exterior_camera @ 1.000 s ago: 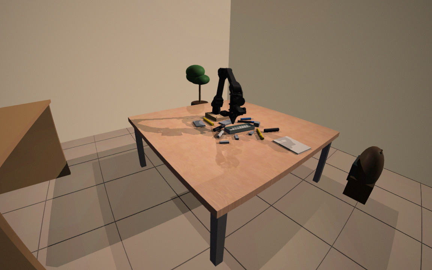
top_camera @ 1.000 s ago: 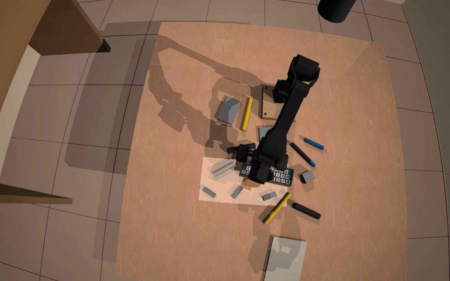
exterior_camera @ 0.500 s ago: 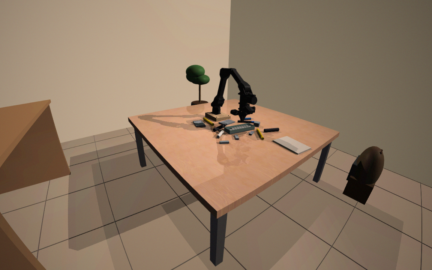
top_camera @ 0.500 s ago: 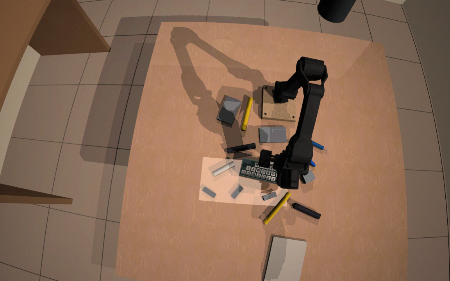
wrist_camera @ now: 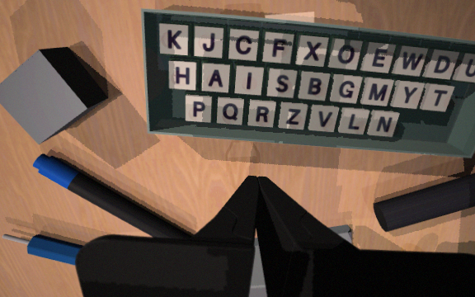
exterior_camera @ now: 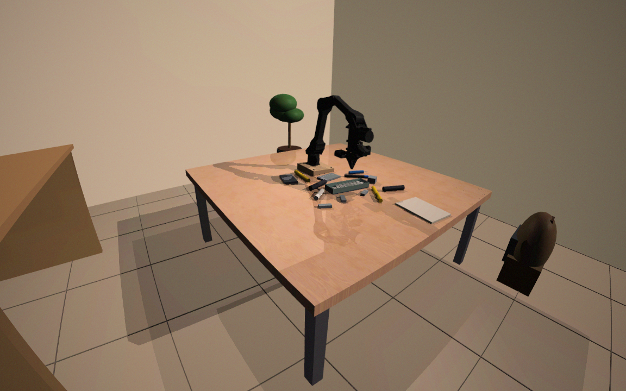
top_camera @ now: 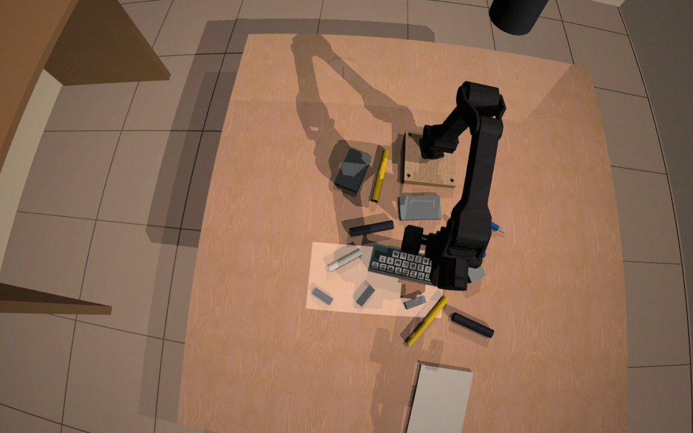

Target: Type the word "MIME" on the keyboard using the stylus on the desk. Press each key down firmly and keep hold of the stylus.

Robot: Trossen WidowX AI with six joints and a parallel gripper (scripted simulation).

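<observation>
Right now my gripper tip is 6 cm past the blue stylus, 21 cm to the right of it and 8 cm above it. From my gripper tip the other things lie so: white sheet (40 cm ahead, 3 cm to the right, 8 cm below); then grey cube (6 cm ahead, 12 cm to the left, 7 cm below); then white cylinder (2 cm behind, 22 cm to the right, 7 cm below).
</observation>
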